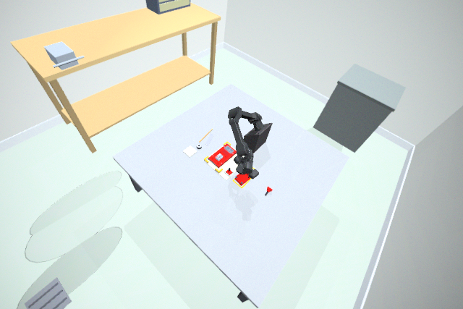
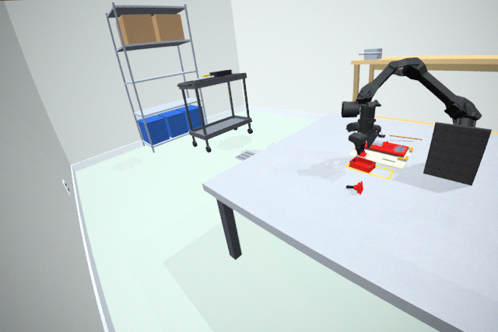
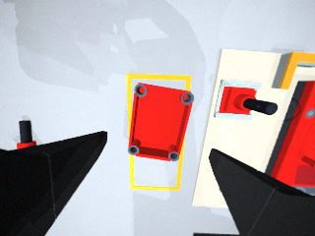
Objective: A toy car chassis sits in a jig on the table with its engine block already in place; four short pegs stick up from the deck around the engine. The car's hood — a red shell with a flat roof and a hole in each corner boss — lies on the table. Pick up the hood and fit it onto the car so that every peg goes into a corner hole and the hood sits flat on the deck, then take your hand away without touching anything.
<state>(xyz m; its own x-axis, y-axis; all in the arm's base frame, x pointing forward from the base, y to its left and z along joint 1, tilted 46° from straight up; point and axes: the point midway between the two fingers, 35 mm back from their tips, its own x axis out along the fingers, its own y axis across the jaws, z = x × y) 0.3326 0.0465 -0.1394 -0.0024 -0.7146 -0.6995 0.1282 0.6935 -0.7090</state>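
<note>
The red hood is 7 cm below my gripper tip. The rest, counted from my gripper tip: wheel (41 cm to the right, 7 cm below, 2 cm ahead); grey engine block (22 cm to the right, 5 cm below); grey holder (10 cm to the right, 4 cm below, 3 cm ahead).
</note>
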